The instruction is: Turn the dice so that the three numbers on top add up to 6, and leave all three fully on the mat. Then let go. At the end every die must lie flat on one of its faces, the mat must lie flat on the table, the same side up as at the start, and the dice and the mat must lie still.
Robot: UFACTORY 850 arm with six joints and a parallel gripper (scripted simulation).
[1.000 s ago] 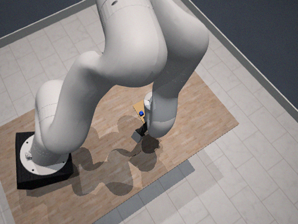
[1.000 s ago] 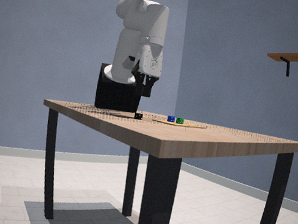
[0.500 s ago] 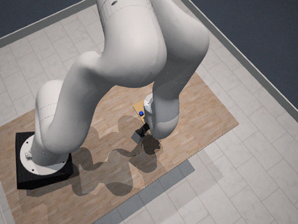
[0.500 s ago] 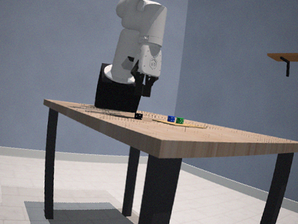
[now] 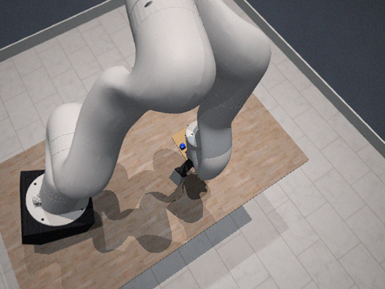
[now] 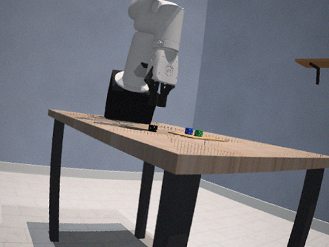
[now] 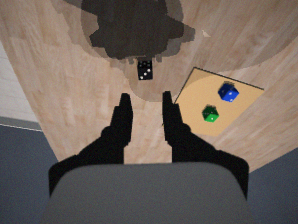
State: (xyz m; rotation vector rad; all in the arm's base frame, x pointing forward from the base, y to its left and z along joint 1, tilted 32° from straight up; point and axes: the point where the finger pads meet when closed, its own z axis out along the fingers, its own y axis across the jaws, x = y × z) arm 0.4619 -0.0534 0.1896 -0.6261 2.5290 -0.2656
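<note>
My gripper is now 9 cm above the black die. The rest, counted from my hand: blue die: 2 cm behind, 13 cm to the left, 8 cm below; tan mat: 3 cm ahead, 14 cm to the left, 10 cm below; green die: 3 cm ahead, 14 cm to the left, 8 cm below.
</note>
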